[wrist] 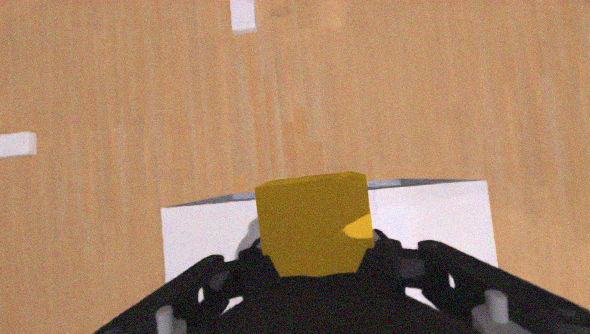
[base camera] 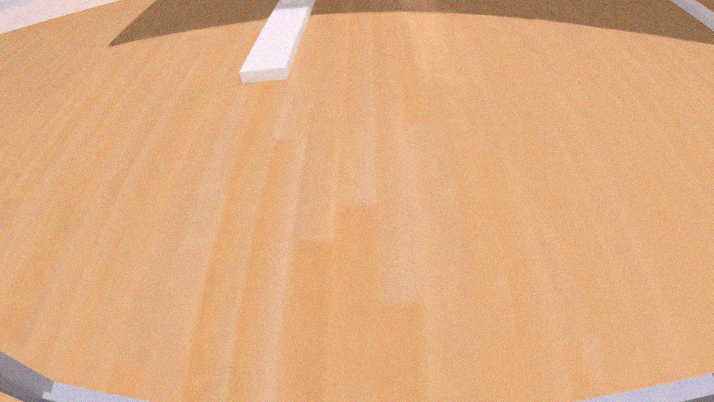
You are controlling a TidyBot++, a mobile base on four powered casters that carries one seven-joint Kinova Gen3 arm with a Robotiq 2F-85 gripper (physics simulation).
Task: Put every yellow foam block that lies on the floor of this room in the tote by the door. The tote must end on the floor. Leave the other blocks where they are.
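Frame: origin at the arm's base, x ahead, y left, z up, level; metres.
Where they show: gripper, fingertip midpoint: (wrist: 317, 239).
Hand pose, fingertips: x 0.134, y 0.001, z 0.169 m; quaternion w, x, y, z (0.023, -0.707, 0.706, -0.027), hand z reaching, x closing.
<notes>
Things, the pixels of their top centre, and the offset from my fingertips. "spot": a spot on its surface instead.
- yellow foam block, middle of its top: (wrist: 319, 263) dz +0.044, dx +0.000, dy +0.000 m
- white bar, surface spot: (base camera: 277, 42) spot: dz -0.541, dx +0.654, dy +0.172 m
My gripper (wrist: 317, 239) is shut on a yellow foam block (wrist: 311, 210), seen at the lower middle of the wrist view. The block is in shade, with a small bright patch on its right side. It is held above a white panel with a grey front edge, which looks like the top of my own base. The gripper does not show in the base camera view. The tote cannot be made out in either view, and no yellow block shows on the floor in them.
A white bar (base camera: 277, 42) (wrist: 243, 17) lies on the wood floor ahead, its near end towards my base. Another white bar (wrist: 17, 144) shows at the left in the wrist view. A broad shadow crosses the floor at the top of the base camera view.
</notes>
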